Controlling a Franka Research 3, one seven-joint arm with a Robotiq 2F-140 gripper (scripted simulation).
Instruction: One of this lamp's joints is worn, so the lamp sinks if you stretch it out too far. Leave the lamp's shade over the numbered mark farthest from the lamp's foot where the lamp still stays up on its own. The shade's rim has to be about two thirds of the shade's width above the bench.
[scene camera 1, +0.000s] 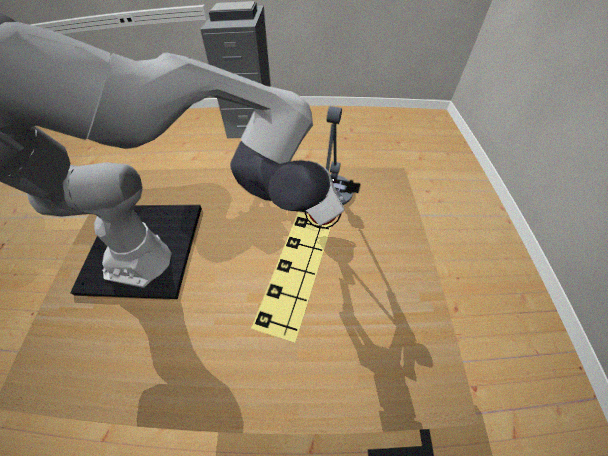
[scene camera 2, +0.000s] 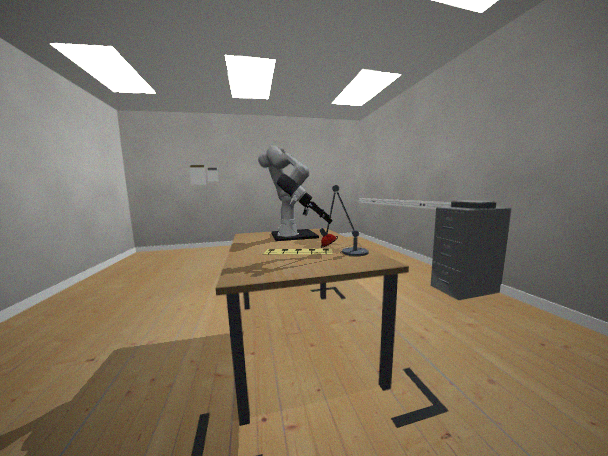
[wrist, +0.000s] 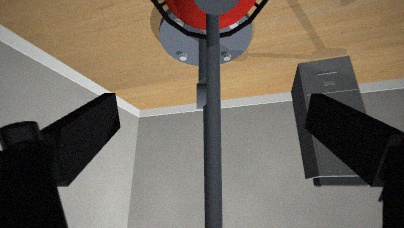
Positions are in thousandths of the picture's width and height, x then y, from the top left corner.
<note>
In view: the gripper (wrist: 528, 489), a lamp foot (wrist: 472, 221) and a yellow numbered strip (scene camera 1: 463, 685).
</note>
